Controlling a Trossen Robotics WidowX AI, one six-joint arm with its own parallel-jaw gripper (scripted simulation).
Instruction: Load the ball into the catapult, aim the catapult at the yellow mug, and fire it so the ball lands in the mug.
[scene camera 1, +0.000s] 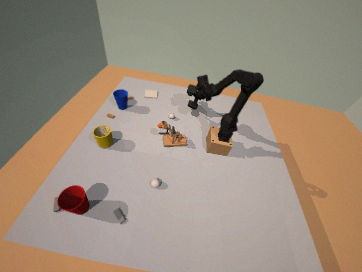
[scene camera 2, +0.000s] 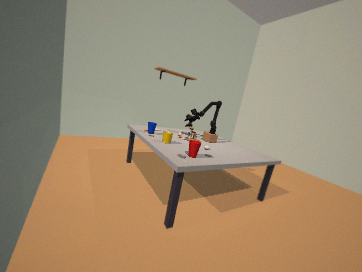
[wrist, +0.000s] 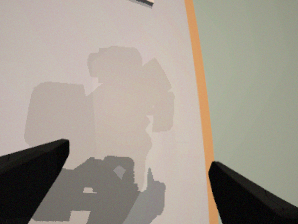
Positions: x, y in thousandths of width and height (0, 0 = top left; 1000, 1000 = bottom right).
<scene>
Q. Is the gripper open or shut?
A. Open.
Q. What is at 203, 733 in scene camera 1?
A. A red mug.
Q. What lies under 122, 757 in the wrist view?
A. The gripper.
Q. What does the gripper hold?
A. Nothing.
</scene>
